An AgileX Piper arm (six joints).
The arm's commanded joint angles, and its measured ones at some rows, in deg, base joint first. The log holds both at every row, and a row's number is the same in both.
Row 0, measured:
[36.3, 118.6, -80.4, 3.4, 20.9, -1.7]
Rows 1 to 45, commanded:
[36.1, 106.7, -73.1, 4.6, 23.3, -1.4]
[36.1, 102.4, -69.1, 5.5, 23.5, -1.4]
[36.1, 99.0, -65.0, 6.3, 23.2, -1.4]
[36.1, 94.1, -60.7, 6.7, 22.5, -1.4]
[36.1, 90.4, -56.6, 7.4, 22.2, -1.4]
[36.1, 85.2, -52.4, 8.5, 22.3, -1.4]
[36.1, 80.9, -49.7, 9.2, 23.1, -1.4]
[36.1, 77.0, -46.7, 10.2, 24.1, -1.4]
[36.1, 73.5, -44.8, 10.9, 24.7, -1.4]
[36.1, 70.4, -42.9, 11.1, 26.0, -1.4]
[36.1, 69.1, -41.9, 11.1, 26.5, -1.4]
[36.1, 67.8, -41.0, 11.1, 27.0, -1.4]
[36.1, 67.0, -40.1, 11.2, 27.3, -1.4]
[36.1, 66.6, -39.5, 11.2, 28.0, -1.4]
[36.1, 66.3, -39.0, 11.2, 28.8, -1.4]
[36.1, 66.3, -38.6, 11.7, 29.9, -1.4]
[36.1, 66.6, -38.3, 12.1, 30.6, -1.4]
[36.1, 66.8, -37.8, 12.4, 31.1, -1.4]
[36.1, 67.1, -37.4, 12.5, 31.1, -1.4]
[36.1, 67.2, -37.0, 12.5, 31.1, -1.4]
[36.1, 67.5, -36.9, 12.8, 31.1, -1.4]
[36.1, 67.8, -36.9, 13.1, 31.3, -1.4]
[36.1, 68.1, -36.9, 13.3, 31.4, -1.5]
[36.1, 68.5, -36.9, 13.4, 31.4, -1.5]
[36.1, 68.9, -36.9, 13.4, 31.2, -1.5]
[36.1, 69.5, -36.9, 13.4, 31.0, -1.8]
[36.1, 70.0, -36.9, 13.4, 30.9, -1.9]
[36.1, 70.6, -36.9, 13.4, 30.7, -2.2]
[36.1, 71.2, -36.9, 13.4, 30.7, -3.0]
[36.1, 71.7, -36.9, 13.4, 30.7, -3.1]
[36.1, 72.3, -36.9, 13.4, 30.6, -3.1]
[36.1, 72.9, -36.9, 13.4, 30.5, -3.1]
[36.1, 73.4, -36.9, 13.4, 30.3, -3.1]
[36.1, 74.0, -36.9, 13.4, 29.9, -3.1]
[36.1, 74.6, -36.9, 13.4, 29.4, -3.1]
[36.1, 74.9, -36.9, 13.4, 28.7, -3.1]
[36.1, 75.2, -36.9, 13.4, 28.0, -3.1]
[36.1, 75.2, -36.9, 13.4, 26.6, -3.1]
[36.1, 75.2, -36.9, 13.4, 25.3, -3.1]
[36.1, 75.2, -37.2, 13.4, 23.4, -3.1]
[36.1, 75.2, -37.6, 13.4, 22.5, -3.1]
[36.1, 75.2, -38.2, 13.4, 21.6, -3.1]
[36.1, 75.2, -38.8, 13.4, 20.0, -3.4]
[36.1, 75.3, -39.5, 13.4, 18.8, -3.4]
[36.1, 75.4, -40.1, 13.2, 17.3, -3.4]
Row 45, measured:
[36.3, 75.2, -37.8, 13.5, 23.2, -2.7]
